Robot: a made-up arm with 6 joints. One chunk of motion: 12 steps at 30 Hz.
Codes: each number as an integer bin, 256 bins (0 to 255) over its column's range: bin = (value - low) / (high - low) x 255, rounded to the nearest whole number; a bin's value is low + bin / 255 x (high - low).
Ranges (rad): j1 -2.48..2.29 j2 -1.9..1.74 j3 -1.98..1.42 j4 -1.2..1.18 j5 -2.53..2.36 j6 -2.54..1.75
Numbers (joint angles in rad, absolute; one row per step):
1: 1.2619 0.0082 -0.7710 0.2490 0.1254 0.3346
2: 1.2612 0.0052 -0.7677 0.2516 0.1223 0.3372
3: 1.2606 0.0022 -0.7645 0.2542 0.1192 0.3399
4: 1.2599 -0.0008 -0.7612 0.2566 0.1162 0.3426
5: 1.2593 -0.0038 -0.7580 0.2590 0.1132 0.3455
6: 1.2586 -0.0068 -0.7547 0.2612 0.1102 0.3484
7: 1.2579 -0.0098 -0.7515 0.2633 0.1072 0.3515
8: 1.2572 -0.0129 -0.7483 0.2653 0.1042 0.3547
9: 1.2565 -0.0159 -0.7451 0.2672 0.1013 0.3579
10: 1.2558 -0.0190 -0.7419 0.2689 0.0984 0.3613
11: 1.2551 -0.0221 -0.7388 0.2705 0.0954 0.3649
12: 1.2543 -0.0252 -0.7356 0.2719 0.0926 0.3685
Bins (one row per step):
1: 200 134 91 155 138 171
2: 200 133 91 156 138 171
3: 200 133 91 156 138 171
4: 200 133 91 156 138 171
5: 200 133 92 156 138 172
6: 200 133 92 157 138 172
7: 200 132 92 157 138 172
8: 200 132 92 157 137 172
9: 200 132 93 157 137 172
10: 200 132 93 157 137 172
11: 200 132 93 158 137 173
12: 200 131 93 158 137 173

